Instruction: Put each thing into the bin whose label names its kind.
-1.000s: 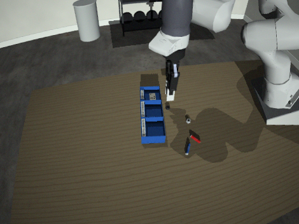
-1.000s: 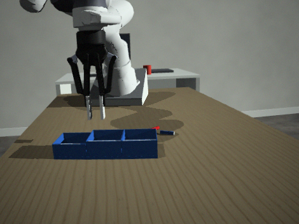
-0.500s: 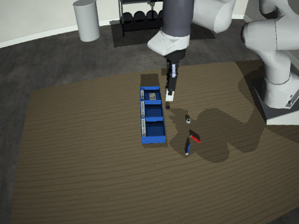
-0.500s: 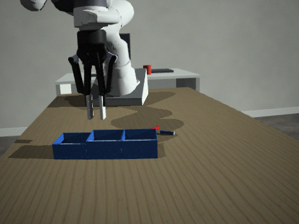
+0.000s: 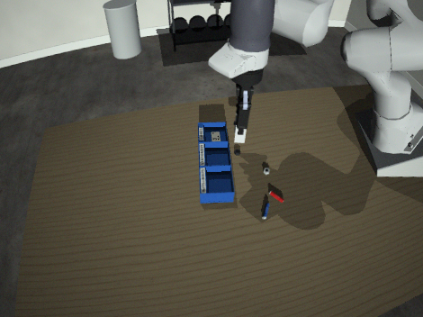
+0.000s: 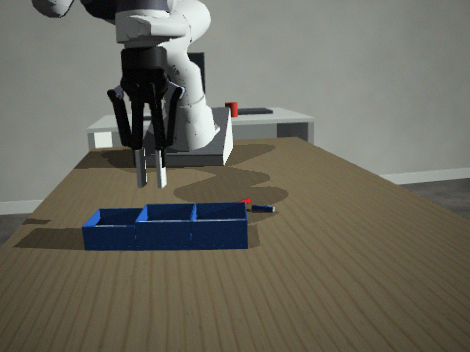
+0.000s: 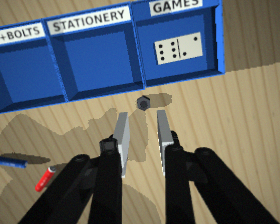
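Now: the dark nut 10 cm below my hand. The rest, counted from my hand: red marker 2 cm behind, 18 cm to the left, 10 cm below; white domino 4 cm ahead, 7 cm to the right, 9 cm below; white nut 4 cm behind, 9 cm to the left, 10 cm below.
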